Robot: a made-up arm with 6 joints.
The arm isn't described. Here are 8 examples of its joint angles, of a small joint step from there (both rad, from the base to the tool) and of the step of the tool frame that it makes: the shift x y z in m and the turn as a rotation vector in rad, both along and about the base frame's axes.
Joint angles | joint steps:
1: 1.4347 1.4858 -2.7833 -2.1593 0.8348 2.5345 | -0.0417 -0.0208 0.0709 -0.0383 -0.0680 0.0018
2: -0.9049 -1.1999 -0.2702 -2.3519 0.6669 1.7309 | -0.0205 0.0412 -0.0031 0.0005 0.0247 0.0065
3: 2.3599 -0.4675 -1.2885 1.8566 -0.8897 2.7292 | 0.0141 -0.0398 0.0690 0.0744 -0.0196 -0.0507
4: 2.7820 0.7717 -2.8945 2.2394 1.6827 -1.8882 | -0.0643 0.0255 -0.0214 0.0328 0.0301 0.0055
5: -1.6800 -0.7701 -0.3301 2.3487 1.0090 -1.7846 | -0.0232 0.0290 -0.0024 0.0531 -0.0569 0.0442
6: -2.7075 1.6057 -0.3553 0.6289 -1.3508 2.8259 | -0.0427 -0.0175 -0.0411 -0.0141 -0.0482 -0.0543
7: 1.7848 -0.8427 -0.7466 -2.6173 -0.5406 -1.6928 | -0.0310 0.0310 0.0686 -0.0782 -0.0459 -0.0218
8: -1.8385 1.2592 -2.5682 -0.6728 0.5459 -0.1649 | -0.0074 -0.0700 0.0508 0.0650 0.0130 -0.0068
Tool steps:
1: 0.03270 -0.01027 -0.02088 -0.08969 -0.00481 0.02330
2: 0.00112 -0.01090 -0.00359 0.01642 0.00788 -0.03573
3: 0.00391 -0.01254 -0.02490 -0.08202 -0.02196 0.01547
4: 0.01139 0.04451 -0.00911 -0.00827 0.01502 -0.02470
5: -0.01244 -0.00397 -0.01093 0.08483 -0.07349 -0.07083
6: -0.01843 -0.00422 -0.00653 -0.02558 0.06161 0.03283
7: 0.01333 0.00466 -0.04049 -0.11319 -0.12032 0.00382
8: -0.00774 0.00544 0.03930 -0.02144 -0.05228 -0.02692
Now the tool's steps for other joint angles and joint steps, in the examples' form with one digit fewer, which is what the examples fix.
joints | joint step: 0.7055 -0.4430 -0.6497 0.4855 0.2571 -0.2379 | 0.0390 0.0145 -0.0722 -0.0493 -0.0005 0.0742
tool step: -0.0029 0.0234 0.0316 0.0426 -0.0288 0.0138
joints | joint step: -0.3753 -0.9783 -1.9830 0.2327 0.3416 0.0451 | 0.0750 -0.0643 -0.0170 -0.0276 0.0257 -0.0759
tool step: -0.0616 -0.0027 -0.0228 -0.0627 -0.0435 -0.0185
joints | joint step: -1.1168 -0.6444 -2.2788 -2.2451 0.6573 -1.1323 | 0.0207 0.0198 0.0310 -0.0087 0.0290 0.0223
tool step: 0.0104 -0.0304 0.0004 0.0265 -0.0042 0.0258
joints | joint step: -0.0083 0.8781 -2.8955 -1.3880 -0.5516 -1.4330 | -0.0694 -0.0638 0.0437 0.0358 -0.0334 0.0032
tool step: -0.0189 -0.0499 0.0324 0.0189 -0.0259 -0.0227
